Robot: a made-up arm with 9 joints.
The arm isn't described. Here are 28 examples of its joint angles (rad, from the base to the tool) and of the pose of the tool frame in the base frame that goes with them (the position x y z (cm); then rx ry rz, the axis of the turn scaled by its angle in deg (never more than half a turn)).
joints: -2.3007 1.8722 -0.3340 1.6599 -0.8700 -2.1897 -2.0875 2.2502 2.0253
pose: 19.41 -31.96 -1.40 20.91 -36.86 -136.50
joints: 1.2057 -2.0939 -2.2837 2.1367 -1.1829 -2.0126 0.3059 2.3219 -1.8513
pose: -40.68 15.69 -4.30 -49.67 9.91 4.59
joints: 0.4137 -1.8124 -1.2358 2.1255 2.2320 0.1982 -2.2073 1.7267 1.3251
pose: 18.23 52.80 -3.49 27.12 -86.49 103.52
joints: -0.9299 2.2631 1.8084 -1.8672 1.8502 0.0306 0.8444 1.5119 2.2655
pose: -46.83 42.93 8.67 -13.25 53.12 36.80
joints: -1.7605 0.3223 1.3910 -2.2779 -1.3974 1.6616 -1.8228 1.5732 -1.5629
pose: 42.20 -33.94 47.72 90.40 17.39 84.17
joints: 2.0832 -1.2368 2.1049 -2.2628 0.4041 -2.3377 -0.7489 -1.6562 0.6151
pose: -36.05 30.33 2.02 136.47 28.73 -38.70
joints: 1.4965 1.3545 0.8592 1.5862 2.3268 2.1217 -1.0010 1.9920 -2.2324
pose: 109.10 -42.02 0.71 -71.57 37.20 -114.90
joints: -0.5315 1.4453 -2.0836 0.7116 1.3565 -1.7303 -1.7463 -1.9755 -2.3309
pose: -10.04 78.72 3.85 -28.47 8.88 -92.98
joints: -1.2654 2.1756 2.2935 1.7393 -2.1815 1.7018 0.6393 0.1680 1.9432
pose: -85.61 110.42 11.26 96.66 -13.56 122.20
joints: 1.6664 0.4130 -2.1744 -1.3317 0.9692 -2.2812 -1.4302 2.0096 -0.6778
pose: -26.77 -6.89 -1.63 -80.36 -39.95 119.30
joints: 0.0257 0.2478 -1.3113 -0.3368 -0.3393 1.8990 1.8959 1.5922 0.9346
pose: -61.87 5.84 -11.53 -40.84 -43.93 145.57
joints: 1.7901 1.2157 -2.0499 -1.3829 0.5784 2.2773 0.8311 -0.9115 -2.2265
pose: -6.09 -32.25 10.40 -14.93 -55.26 57.57
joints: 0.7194 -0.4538 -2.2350 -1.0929 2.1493 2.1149 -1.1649 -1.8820 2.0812
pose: -29.46 -23.14 2.40 -50.18 -94.39 19.11
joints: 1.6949 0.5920 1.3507 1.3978 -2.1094 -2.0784 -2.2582 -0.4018 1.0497
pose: 49.77 -64.77 -20.05 12.10 -17.16 -19.67
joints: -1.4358 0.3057 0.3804 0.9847 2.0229 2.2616 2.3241 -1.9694 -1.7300
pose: 27.09 -97.40 -51.22 44.37 -92.44 34.48
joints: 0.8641 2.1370 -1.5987 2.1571 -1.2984 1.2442 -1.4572 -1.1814 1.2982
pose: -19.92 -5.05 -15.96 -89.30 -66.96 -28.43
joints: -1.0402 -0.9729 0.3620 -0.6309 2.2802 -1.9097 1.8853 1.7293 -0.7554
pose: 13.92 19.83 -26.01 -10.28 32.16 160.98
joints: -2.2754 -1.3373 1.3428 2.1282 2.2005 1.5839 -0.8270 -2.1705 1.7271
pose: 75.22 30.59 75.91 39.23 -5.95 -140.68
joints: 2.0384 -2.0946 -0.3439 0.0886 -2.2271 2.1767 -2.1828 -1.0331 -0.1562
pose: 13.75 65.05 89.45 10.59 -94.36 22.44
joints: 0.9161 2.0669 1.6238 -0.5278 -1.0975 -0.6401 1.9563 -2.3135 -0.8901
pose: 5.54 2.03 22.09 86.79 -129.76 5.57
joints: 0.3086 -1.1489 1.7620 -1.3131 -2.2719 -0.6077 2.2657 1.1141 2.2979
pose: -49.13 0.94 -43.89 -103.91 0.42 59.97
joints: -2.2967 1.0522 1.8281 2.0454 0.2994 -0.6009 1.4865 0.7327 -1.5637
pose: -15.74 -19.79 -25.90 -19.96 43.59 -101.17
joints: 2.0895 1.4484 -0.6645 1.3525 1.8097 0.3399 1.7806 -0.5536 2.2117
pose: -4.87 -34.50 -20.15 -26.22 10.17 -170.44
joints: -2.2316 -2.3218 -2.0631 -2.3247 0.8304 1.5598 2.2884 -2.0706 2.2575
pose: -24.20 53.76 55.08 147.12 42.75 14.51
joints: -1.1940 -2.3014 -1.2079 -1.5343 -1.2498 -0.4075 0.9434 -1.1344 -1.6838
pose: 31.99 -18.55 -27.49 84.70 100.84 -58.98
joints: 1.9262 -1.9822 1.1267 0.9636 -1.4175 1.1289 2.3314 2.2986 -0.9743
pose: -76.32 97.31 54.34 -128.20 -13.89 122.99
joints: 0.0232 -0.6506 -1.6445 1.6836 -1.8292 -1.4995 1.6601 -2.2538 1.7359
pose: 0.70 13.76 45.13 -71.88 105.71 26.56
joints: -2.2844 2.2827 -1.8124 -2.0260 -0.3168 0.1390 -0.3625 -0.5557 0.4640
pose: 19.66 51.38 18.51 -22.69 -24.95 2.60
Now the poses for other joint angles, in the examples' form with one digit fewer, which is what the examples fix.
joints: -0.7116 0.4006 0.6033 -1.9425 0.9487 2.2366 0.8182 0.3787 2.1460
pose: -24.9 14.4 32.5 134.5 -43.2 38.6
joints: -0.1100 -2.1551 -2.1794 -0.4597 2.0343 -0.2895 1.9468 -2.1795 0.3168
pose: -61.4 -6.4 -4.4 59.8 -144.0 81.4
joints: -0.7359 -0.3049 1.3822 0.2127 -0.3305 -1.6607 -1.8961 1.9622 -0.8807
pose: -14.3 -0.4 -69.2 -65.1 -90.9 27.2
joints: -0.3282 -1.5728 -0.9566 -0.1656 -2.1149 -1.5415 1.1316 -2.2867 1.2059
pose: -44.9 20.0 8.7 -92.4 -11.4 -69.4
